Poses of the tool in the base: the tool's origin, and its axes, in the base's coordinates. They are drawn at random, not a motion.
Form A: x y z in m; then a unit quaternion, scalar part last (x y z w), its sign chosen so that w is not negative.
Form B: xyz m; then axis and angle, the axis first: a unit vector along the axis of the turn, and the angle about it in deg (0 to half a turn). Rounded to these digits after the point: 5 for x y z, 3 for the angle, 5 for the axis.
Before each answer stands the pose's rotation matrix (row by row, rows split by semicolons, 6 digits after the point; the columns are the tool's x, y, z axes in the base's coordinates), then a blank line. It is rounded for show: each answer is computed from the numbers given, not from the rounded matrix.
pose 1, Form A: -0.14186 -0.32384 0.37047 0.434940 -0.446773 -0.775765 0.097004
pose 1, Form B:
-0.602835 -0.238134 -0.761500; -0.539143 -0.581968 0.608800; -0.588145 0.777564 0.222442

-0.14186 -0.32384 0.37047 0.43700 -0.44889 -0.77944 168.867
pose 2, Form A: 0.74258 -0.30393 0.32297 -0.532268 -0.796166 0.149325 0.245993
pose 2, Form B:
-0.312356 0.774082 -0.550664; 0.921013 0.388786 0.024093; 0.232741 -0.499643 -0.834379

0.74258 -0.30393 0.32297 -0.54914 -0.82141 0.15406 151.519
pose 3, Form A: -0.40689 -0.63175 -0.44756 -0.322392 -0.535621 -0.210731 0.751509
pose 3, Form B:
0.337405 0.662092 -0.669172; 0.028627 0.703312 0.710305; 0.940924 -0.258817 0.218347

-0.40689 -0.63175 -0.44756 -0.48868 -0.81189 -0.31942 82.557
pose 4, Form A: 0.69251 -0.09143 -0.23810 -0.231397 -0.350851 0.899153 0.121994
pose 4, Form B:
-0.863146 -0.057011 -0.501726; 0.381754 -0.724042 -0.574480; -0.330519 -0.687396 0.646718

0.69251 -0.09143 -0.23810 -0.23314 -0.35349 0.90592 165.986
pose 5, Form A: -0.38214 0.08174 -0.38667 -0.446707 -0.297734 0.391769 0.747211
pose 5, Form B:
0.515743 -0.319469 -0.794952; 0.851468 0.293940 0.434283; 0.094928 -0.900855 0.423615

-0.38214 0.08174 -0.38667 -0.67216 -0.44800 0.58949 83.301
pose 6, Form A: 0.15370 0.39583 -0.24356 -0.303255 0.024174 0.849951 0.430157
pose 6, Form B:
-0.446003 -0.745887 -0.494707; 0.716563 -0.628761 0.301988; -0.536301 -0.219801 0.814904

0.15370 0.39583 -0.24356 -0.33592 0.02678 0.94151 129.045
